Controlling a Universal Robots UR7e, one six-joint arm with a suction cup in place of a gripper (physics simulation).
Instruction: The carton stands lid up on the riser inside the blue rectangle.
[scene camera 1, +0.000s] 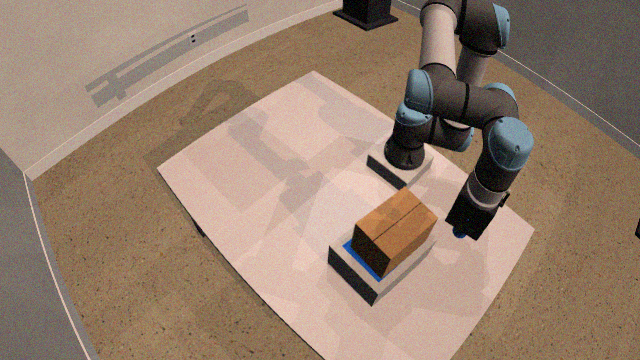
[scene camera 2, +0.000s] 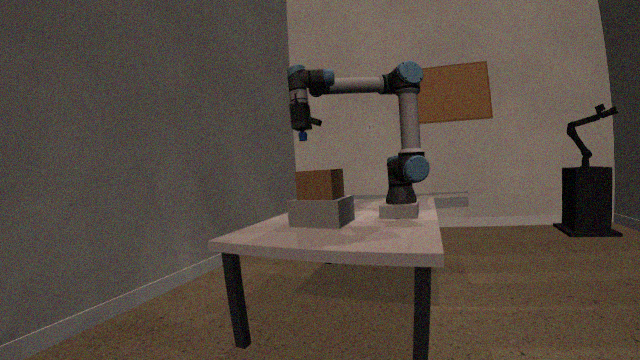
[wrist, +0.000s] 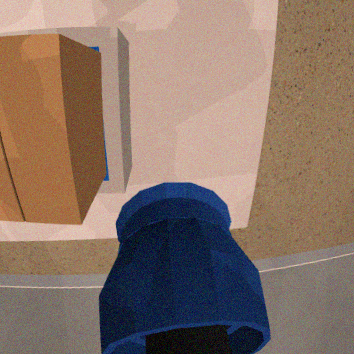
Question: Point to a brown carton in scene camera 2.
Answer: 328, 184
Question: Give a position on the suction cup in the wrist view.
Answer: At 177, 265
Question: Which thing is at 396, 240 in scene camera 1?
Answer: A brown carton.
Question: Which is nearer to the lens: the brown carton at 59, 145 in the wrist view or the grey riser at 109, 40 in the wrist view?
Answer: The brown carton.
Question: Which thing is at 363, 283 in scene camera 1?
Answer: A grey riser.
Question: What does the suction cup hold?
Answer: Nothing.
